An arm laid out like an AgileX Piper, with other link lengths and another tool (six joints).
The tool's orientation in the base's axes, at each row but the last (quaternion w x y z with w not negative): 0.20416, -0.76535, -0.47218, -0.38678; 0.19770, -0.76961, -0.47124, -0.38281; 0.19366, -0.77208, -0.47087, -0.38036; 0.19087, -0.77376, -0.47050, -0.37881; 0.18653, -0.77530, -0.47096, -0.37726; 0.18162, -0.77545, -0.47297, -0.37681; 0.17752, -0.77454, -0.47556, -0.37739; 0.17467, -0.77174, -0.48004, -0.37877; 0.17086, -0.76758, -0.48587, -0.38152; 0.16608, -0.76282, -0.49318, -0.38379; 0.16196, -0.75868, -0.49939, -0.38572; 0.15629, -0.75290, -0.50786, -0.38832; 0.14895, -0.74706, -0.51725, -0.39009
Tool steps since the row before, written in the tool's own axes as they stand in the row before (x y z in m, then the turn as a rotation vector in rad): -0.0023, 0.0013, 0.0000, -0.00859, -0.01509, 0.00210; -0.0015, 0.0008, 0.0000, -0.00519, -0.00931, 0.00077; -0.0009, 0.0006, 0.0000, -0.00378, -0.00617, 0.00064; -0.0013, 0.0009, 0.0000, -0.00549, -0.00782, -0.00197; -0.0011, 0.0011, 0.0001, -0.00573, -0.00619, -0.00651; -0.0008, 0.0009, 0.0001, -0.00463, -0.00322, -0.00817; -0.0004, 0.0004, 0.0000, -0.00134, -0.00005, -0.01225; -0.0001, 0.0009, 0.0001, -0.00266, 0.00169, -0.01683; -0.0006, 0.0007, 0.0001, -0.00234, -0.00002, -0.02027; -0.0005, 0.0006, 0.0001, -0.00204, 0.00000, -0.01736; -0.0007, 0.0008, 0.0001, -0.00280, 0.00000, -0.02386; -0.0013, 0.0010, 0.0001, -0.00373, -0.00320, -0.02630; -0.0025, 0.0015, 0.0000, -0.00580, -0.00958, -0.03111
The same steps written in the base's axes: 0.0006, -0.0019, -0.0017, -0.01464, 0.00367, -0.00883; 0.0003, -0.0012, -0.0011, -0.00922, 0.00198, -0.00504; 0.0003, -0.0008, -0.0007, -0.00615, 0.00120, -0.00368; 0.0004, -0.0012, -0.0009, -0.00911, -0.00070, -0.00342; 0.0007, -0.0011, -0.0008, -0.00961, -0.00456, -0.00056; 0.0006, -0.0009, -0.0006, -0.00742, -0.00641, 0.00157; 0.0002, -0.0004, -0.0003, -0.00549, -0.00855, 0.00697; 0.0008, -0.0004, -0.0001, -0.00621, -0.01308, 0.00913; 0.0005, -0.0006, -0.0004, -0.00908, -0.01426, 0.01142; 0.0005, -0.0005, -0.0004, -0.00777, -0.01225, 0.00976; 0.0006, -0.0007, -0.0005, -0.01068, -0.01683, 0.01342; 0.0007, -0.0012, -0.0009, -0.01472, -0.01757, 0.01380; 0.0009, -0.0023, -0.0016, -0.02279, -0.01926, 0.01425
